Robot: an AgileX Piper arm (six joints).
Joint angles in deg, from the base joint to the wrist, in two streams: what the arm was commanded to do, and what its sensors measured. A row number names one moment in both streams.
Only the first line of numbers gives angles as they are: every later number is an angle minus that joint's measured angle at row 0.
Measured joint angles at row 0: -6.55, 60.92, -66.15, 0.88, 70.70, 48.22
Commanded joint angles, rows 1 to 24: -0.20, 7.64, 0.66, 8.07, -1.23, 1.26; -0.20, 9.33, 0.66, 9.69, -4.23, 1.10; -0.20, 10.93, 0.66, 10.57, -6.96, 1.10; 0.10, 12.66, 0.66, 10.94, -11.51, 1.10; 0.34, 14.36, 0.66, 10.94, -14.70, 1.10; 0.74, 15.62, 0.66, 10.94, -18.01, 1.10; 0.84, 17.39, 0.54, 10.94, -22.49, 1.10; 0.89, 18.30, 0.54, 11.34, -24.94, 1.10; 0.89, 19.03, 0.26, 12.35, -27.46, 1.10; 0.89, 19.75, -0.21, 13.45, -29.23, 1.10; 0.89, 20.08, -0.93, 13.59, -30.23, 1.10; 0.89, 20.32, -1.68, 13.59, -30.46, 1.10; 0.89, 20.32, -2.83, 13.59, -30.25, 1.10; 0.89, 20.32, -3.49, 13.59, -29.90, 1.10; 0.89, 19.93, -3.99, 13.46, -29.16, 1.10; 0.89, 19.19, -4.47, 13.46, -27.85, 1.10; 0.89, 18.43, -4.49, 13.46, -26.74, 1.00; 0.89, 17.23, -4.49, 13.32, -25.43, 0.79; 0.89, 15.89, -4.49, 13.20, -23.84, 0.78; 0.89, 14.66, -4.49, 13.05, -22.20, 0.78; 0.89, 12.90, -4.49, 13.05, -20.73, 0.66; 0.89, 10.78, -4.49, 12.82, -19.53, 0.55; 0.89, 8.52, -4.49, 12.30, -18.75, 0.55; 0.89, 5.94, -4.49, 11.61, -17.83, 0.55
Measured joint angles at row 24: 0.65, 13.88, -3.88, 12.85, -21.94, 1.24
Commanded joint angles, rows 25 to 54: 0.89, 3.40, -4.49, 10.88, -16.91, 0.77; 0.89, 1.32, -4.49, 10.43, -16.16, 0.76; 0.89, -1.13, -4.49, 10.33, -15.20, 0.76; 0.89, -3.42, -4.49, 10.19, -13.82, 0.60; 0.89, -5.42, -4.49, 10.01, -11.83, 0.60; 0.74, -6.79, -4.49, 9.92, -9.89, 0.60; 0.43, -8.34, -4.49, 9.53, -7.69, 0.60; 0.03, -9.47, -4.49, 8.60, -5.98, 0.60; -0.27, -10.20, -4.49, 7.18, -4.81, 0.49; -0.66, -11.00, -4.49, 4.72, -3.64, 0.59; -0.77, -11.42, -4.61, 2.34, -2.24, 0.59; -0.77, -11.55, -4.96, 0.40, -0.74, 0.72; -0.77, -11.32, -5.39, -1.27, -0.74, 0.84; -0.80, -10.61, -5.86, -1.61, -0.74, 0.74; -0.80, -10.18, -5.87, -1.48, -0.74, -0.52; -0.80, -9.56, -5.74, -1.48, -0.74, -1.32; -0.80, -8.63, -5.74, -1.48, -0.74, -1.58; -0.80, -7.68, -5.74, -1.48, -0.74, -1.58; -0.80, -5.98, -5.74, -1.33, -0.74, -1.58; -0.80, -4.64, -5.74, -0.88, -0.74, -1.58; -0.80, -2.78, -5.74, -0.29, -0.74, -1.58; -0.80, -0.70, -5.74, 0.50, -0.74, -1.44; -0.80, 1.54, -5.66, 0.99, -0.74, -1.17; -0.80, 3.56, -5.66, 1.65, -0.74, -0.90; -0.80, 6.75, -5.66, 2.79, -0.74, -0.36; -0.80, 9.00, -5.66, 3.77, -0.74, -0.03; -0.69, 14.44, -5.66, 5.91, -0.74, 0.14; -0.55, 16.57, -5.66, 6.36, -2.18, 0.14; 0.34, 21.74, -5.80, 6.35, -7.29, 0.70; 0.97, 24.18, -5.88, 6.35, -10.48, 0.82
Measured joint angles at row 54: -0.33, 16.47, -5.26, 5.10, -1.45, 0.13
